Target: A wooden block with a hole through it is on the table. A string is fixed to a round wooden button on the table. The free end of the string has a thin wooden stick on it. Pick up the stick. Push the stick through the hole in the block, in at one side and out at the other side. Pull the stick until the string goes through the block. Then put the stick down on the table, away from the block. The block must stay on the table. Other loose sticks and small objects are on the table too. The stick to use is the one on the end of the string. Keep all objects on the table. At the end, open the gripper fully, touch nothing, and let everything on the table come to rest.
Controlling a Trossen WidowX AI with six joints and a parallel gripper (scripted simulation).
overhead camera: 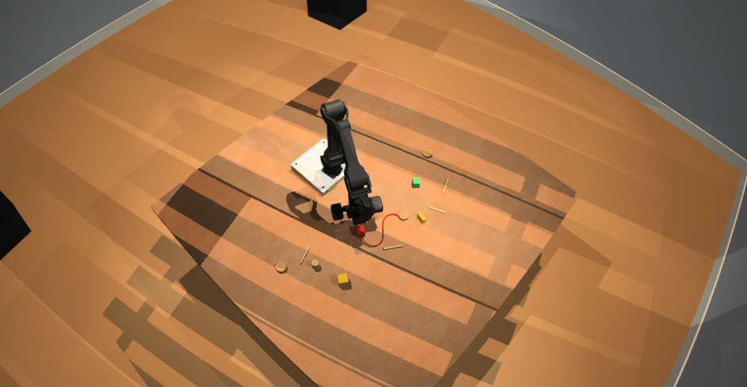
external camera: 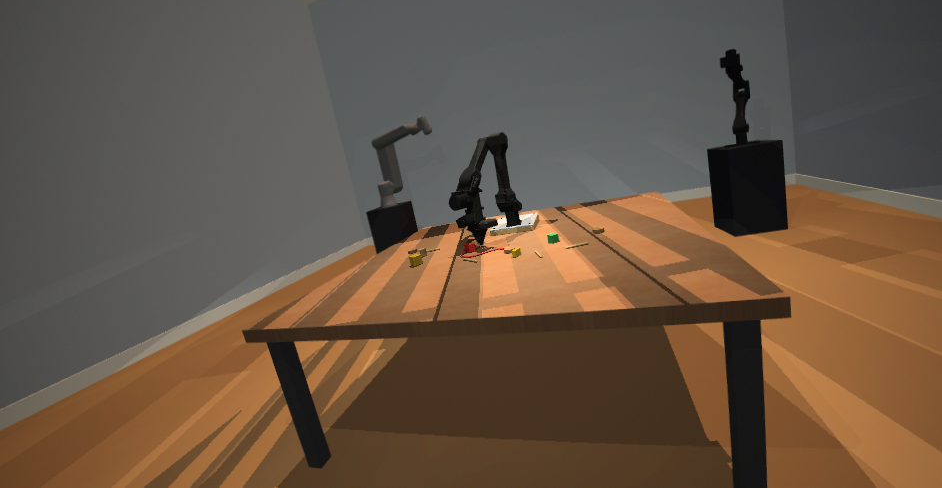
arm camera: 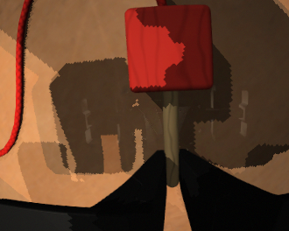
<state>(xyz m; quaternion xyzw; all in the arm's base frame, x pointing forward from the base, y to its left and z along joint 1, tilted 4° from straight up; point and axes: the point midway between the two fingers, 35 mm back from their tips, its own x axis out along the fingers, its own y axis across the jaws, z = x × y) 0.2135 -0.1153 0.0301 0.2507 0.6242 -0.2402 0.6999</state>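
Now: gripper tip 40 mm short of the red block, 30 mm to the left of it and 10 mm below it. From my gripper tip the other things lie so: thin wooden stick (30 mm to the right, 30 mm ahead, 10 mm above); green cube (280 mm to the left, 80 mm ahead); round wooden button (130 mm to the left, 130 mm ahead).
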